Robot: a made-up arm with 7 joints. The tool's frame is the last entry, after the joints.
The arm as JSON. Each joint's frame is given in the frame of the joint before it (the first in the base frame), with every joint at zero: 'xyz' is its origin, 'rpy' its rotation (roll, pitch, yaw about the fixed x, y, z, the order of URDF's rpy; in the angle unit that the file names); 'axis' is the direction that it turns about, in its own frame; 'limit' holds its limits. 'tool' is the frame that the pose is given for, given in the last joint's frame.
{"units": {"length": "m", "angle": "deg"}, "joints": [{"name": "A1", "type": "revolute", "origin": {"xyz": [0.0, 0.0, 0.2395], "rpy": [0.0, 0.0, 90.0]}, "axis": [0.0, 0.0, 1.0], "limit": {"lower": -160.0, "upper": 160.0}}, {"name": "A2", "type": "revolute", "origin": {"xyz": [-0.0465, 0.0, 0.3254], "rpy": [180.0, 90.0, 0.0]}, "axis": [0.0, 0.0, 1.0], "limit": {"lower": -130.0, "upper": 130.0}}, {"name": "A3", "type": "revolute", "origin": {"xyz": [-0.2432, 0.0, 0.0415], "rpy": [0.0, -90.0, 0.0]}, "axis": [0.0, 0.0, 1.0], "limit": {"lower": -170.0, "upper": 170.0}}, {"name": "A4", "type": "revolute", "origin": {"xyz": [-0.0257, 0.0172, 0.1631], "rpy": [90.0, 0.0, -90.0]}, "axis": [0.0, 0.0, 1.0], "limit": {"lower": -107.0, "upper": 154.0}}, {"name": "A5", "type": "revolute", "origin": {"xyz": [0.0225, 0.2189, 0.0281], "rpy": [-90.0, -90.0, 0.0]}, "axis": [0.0, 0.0, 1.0], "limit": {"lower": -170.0, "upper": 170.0}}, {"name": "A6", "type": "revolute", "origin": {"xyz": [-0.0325, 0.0, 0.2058], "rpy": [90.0, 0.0, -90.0]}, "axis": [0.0, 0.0, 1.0], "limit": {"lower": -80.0, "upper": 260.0}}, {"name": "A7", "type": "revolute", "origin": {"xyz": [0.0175, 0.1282, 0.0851], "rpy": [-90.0, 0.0, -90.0]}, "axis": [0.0, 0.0, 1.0], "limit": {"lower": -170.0, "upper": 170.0}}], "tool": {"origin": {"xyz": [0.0, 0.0, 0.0], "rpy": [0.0, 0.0, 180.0]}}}
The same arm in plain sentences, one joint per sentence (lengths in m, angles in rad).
The arm has seven revolute joints in a row. What follows holds with every joint at zero, and every direction is one of the base frame's.
The first joint sits 0.2395 m along +z from the base frame's origin and rotates about +z, from -2.7925 to 2.7925 rad.
The second joint sits 0.0465 m along -y and 0.3254 m along +z from the first joint and rotates about -y, from -2.2689 to 2.2689 rad.
The third joint sits 0.0415 m along -y and 0.2432 m along +z from the second joint and rotates about +z, from -2.9671 to 2.9671 rad.
The fourth joint sits 0.0172 m along +x and 0.0257 m along +y and 0.1631 m along +z from the third joint and rotates about +y, from -1.8675 to 2.6878 rad.
The fifth joint sits 0.0225 m along -x and 0.0281 m along +y and 0.2189 m along +z from the fourth joint and rotates about +z, from -2.9671 to 2.9671 rad.
The sixth joint sits 0.0325 m along -y and 0.2058 m along +z from the fifth joint and rotates about -y, from -1.3963 to 4.5379 rad.
The seventh joint sits 0.0175 m along +x and 0.0851 m along -y and 0.1282 m along +z from the sixth joint and rotates about +x, from -2.9671 to 2.9671 rad.
The tool frame, which is the frame that the pose is given for, sits at the same point as the seventh joint; its axes are the base frame's turned by roll 3.1416, pitch -1.5708 and yaw 0 rad (as in URDF: about the fixed x, then y, then z).

